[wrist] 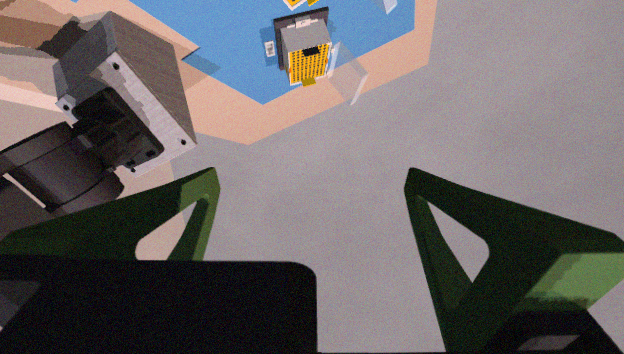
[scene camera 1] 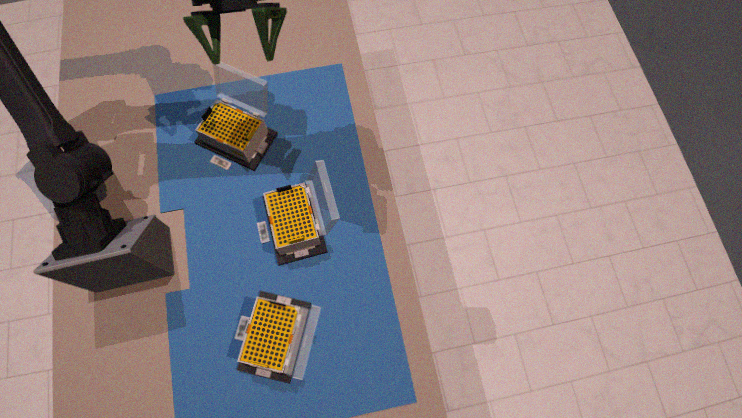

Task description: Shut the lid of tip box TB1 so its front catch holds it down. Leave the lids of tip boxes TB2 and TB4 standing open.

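Frame: origin at the arm's base, x ahead, y left, z up, level; millimetres.
Seen in the pictures: gripper, fingertip midpoint: (wrist: 312, 178) (scene camera 1: 242, 62); arm's base at its link origin: (wrist: 123, 129) (scene camera 1: 92, 241).
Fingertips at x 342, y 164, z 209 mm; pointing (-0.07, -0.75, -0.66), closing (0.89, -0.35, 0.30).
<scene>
Pixels of each thing's middle, then the offset from my fingertips to it. Level surfaces: height alone.
- upper box at the middle of its body: (scene camera 1: 229, 124) dz -276, dx -88, dy +69 mm
- middle box at the middle of its body: (scene camera 1: 290, 214) dz -276, dx +12, dy -157 mm
- lower box at the middle of its body: (scene camera 1: 269, 333) (wrist: 309, 67) dz -276, dx -60, dy -377 mm
- blue mat at its surface level: dz -340 mm
- tan table at its surface level: dz -343 mm
Three tip boxes with yellow racks stand on the mat, lids open; their labels are too small to read. In the scene view, the upper box (scene camera 1: 231, 127) has its clear lid (scene camera 1: 243, 88) raised on the far side, the middle box (scene camera 1: 291, 216) its lid (scene camera 1: 328, 192) raised on the right, and the lower box (scene camera 1: 269, 333) (wrist: 309, 62) its lid (scene camera 1: 308, 342) (wrist: 350, 72) open on the right. My gripper (scene camera 1: 242, 61) (wrist: 312, 178) is open and empty, at the top of the scene view, beyond the upper box's lid. Which box is TB1 I cannot tell.
The blue mat (scene camera 1: 363, 337) (wrist: 235, 65) lies on a tan table (scene camera 1: 119, 381) (wrist: 225, 125). Small white cards (scene camera 1: 220, 162) (scene camera 1: 263, 232) (scene camera 1: 241, 328) lie beside the boxes. The robot's base (scene camera 1: 140, 259) (wrist: 150, 65) stands at the mat's left edge.
</scene>
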